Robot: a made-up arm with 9 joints. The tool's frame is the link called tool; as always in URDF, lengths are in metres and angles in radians. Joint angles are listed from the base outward. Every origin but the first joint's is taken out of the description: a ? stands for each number. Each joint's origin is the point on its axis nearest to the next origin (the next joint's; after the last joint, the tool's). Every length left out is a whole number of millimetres.
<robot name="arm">
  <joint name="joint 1" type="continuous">
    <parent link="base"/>
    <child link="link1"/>
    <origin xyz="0 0 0" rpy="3.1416 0 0"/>
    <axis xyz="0 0 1"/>
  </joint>
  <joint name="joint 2" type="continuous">
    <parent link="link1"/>
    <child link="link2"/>
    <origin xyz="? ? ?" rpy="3.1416 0 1.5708"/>
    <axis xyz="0 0 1"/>
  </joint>
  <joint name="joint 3" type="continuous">
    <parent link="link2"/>
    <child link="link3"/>
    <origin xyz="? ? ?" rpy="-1.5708 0 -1.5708"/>
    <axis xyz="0 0 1"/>
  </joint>
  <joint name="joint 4" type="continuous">
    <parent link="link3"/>
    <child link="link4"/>
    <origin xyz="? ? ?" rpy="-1.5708 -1.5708 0"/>
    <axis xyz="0 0 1"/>
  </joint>
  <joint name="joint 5" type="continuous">
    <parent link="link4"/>
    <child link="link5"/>
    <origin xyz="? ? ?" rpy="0 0 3.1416"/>
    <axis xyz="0 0 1"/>
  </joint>
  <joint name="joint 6" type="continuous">
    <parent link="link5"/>
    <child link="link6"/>
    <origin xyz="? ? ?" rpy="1.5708 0 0"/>
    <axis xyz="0 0 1"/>
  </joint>
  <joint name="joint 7" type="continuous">
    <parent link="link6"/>
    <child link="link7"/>
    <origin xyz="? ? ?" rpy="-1.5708 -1.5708 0"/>
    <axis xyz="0 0 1"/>
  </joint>
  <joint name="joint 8" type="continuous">
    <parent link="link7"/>
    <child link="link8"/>
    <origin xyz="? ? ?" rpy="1.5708 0 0"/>
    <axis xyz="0 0 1"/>
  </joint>
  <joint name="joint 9" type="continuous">
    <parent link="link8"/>
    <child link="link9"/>
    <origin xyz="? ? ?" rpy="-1.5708 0 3.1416"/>
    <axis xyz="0 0 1"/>
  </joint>
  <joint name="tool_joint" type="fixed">
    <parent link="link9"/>
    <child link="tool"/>
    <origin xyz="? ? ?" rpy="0 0 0"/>
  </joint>
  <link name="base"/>
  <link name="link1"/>
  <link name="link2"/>
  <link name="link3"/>
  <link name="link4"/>
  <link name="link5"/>
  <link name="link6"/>
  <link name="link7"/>
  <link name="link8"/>
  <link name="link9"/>
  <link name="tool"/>
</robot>
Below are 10 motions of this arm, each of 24 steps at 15 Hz.
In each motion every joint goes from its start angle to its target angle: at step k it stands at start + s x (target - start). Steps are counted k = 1, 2, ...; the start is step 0. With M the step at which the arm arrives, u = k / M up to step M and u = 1 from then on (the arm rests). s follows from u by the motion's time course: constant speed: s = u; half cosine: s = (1 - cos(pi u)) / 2; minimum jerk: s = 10 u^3 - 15 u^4 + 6 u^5.
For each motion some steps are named. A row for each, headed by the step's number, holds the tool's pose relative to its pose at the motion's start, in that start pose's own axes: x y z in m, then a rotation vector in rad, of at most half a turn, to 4 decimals.
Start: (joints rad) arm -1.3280 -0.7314 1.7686 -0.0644 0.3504 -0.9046 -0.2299 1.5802 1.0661
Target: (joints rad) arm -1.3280 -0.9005 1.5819 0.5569 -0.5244 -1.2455 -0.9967 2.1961 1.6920
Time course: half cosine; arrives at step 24
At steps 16, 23, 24:
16: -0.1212 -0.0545 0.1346 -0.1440 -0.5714 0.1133
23: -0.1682 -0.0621 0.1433 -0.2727 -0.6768 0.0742
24: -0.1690 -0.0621 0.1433 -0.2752 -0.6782 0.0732

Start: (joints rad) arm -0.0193 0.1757 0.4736 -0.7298 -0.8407 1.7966 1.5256 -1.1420 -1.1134
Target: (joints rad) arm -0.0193 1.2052 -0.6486 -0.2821 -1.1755 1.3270 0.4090 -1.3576 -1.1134
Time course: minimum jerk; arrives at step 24
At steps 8, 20, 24:
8: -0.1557 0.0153 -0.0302 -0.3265 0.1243 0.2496
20: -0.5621 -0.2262 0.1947 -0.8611 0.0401 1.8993
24: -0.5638 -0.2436 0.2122 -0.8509 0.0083 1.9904

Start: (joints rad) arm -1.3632 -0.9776 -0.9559 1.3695 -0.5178 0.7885 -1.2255 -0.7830 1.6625
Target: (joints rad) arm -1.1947 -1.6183 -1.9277 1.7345 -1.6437 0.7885 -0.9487 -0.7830 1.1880
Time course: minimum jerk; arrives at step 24
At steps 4, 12, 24:
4: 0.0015 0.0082 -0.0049 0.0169 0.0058 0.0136
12: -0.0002 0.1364 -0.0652 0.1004 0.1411 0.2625
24: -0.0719 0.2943 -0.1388 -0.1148 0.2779 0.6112

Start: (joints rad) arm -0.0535 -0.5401 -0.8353 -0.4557 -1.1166 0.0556 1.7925 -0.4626 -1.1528
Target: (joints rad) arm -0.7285 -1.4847 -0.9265 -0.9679 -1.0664 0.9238 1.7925 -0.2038 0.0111
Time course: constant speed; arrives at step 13
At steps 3, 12, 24:
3: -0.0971 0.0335 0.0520 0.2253 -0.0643 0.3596
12: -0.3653 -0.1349 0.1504 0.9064 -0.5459 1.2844
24: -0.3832 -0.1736 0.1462 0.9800 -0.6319 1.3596

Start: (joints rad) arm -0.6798 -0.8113 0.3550 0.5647 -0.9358 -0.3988 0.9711 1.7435 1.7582
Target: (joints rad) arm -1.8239 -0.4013 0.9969 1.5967 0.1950 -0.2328 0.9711 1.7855 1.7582
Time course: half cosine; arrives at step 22
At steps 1, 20, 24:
1: 0.0021 -0.0001 0.0027 -0.0021 0.0029 -0.0042
20: -0.0698 0.0117 0.6994 0.7968 0.6826 -0.3498
24: -0.0815 0.0139 0.7161 0.8280 0.6944 -0.3275

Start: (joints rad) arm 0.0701 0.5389 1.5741 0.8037 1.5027 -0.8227 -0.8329 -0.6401 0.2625
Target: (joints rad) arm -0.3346 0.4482 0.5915 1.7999 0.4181 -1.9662 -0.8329 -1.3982 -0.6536
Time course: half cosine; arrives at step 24
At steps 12, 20, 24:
12: -0.1478 0.0955 0.0136 -0.1157 0.2972 -0.2682
20: -0.2597 0.2252 -0.0193 -0.3260 0.6016 -0.4233
24: -0.2783 0.2460 -0.0271 -0.3686 0.6488 -0.4398

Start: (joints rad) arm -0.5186 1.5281 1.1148 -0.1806 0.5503 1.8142 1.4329 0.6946 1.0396
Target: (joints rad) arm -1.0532 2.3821 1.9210 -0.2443 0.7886 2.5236 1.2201 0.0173 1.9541
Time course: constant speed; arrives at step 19
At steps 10, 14, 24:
10: 0.0395 -0.2795 0.2223 0.7875 0.1127 0.3893
14: 0.0276 -0.4261 0.2607 1.1457 0.0437 0.6059
24: -0.0072 -0.6214 0.2493 1.6012 -0.1639 0.9049

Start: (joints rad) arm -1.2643 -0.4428 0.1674 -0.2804 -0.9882 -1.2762 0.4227 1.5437 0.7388
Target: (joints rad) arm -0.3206 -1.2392 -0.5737 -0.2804 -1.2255 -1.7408 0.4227 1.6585 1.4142
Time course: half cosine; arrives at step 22
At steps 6, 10, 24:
6: -0.0567 -0.1209 0.1596 -0.1956 -0.0190 -0.1578
10: -0.1843 -0.2034 0.4183 -0.4476 -0.1057 -0.4130
24: -0.5133 -0.0067 0.8365 -0.8786 -0.5900 -0.9197

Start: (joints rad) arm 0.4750 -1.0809 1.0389 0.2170 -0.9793 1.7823 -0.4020 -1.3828 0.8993
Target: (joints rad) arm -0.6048 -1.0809 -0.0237 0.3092 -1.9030 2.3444 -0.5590 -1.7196 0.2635
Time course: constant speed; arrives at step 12
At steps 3, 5, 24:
3: -0.2458 0.0188 0.0761 -0.1971 -0.2674 -0.1290
5: -0.4195 0.0084 0.0948 -0.2682 -0.5023 -0.2333
24: -0.9716 -0.1539 -0.0739 -0.0542 -1.4669 -0.4752

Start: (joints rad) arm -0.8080 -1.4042 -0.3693 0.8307 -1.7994 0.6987 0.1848 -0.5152 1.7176
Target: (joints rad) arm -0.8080 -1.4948 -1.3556 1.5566 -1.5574 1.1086 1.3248 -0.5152 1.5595
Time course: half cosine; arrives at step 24
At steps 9, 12, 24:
9: -0.0424 -0.0124 0.0263 0.3561 -0.2394 -0.4468
12: -0.0798 -0.0058 0.0122 0.6038 -0.2634 -0.7133
24: -0.1942 0.1008 -0.0548 1.1282 0.1553 -1.2745

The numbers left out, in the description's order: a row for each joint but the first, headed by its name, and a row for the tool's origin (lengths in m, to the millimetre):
joint 2: 0.34 0.04 0
joint 3: -0.05 0.4 0
joint 4: 0.12 0.22 0
joint 5: 0.09 0.07 0
joint 6: -0.03 0.14 0
joint 7: -0.01 -0.04 0
joint 8: 0.06 0.01 0
joint 9: -0.22 0 0
tool: 0.15 0.1 0

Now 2 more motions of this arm.
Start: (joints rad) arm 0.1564 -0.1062 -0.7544 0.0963 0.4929 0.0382 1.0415 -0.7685 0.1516
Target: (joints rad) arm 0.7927 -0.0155 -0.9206 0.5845 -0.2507 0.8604 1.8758 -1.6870 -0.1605
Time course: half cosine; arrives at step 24
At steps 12, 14, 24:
12: 0.1028 -0.2230 -0.0359 0.2416 0.2204 -0.6103
14: 0.1190 -0.2651 -0.0478 0.3260 0.2646 -0.7268
24: 0.1730 -0.3433 -0.0808 0.5927 0.3759 -0.9418

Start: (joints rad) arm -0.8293 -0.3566 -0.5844 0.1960 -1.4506 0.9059 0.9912 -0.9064 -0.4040
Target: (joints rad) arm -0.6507 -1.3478 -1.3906 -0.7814 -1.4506 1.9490 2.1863 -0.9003 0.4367
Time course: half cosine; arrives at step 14
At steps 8, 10, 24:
8: 0.0021 -0.3509 0.1232 1.0739 -0.0517 -0.0874
10: -0.0243 -0.5270 0.1198 1.5002 -0.2294 -0.2445
24: -0.0865 -0.6947 0.0662 1.8692 -0.4961 -0.4916

